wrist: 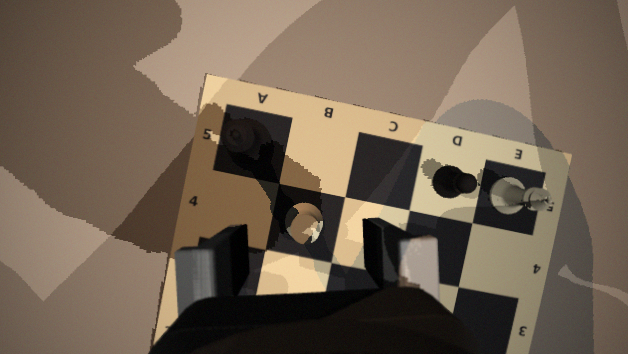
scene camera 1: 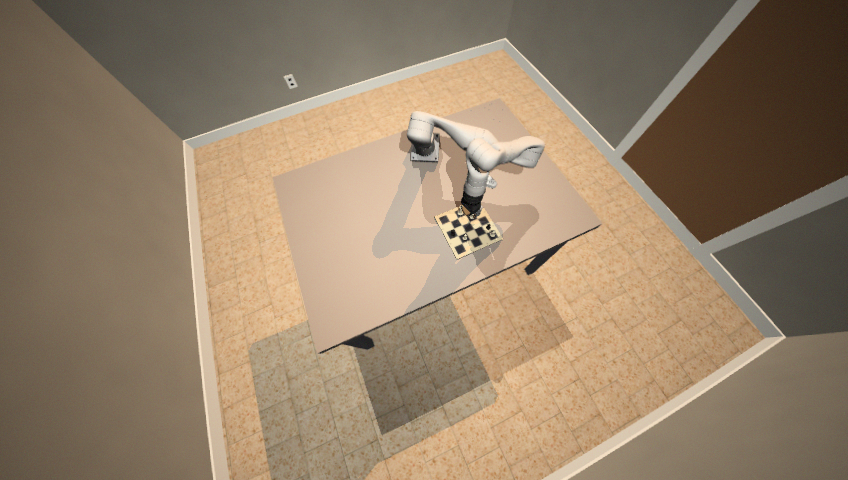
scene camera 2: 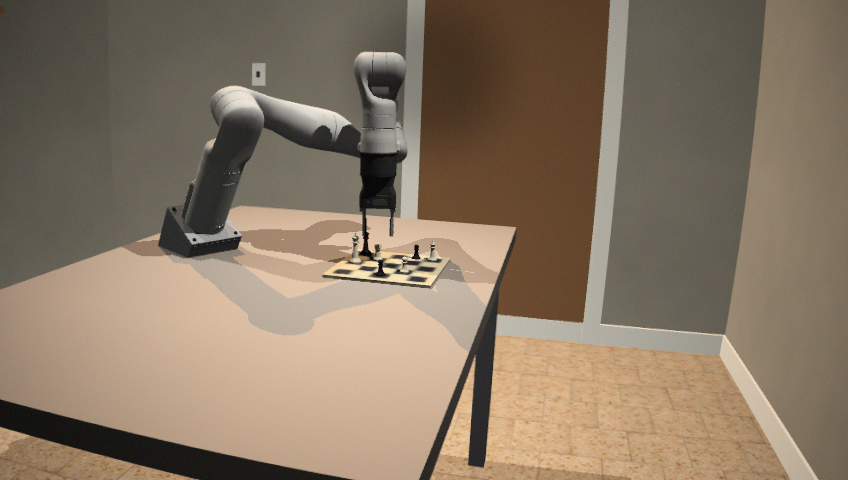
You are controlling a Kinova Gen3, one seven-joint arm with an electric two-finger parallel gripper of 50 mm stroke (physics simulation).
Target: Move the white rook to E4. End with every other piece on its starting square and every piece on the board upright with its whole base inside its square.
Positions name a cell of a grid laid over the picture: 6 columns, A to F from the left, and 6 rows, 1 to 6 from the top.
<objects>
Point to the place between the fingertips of my gripper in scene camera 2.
At C3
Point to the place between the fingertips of my gripper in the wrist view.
At C5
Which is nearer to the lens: the tall black piece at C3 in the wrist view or the chessboard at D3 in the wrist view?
The tall black piece.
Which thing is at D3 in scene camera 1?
A chessboard.
</objects>
